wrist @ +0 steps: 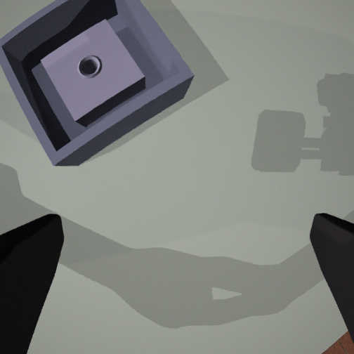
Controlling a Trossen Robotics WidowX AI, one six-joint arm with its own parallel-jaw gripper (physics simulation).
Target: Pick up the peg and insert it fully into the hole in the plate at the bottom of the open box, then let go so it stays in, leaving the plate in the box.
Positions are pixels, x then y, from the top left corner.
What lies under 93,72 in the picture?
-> A pale lilac plate.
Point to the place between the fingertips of the gripper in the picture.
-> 190,229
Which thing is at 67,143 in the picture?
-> A box.
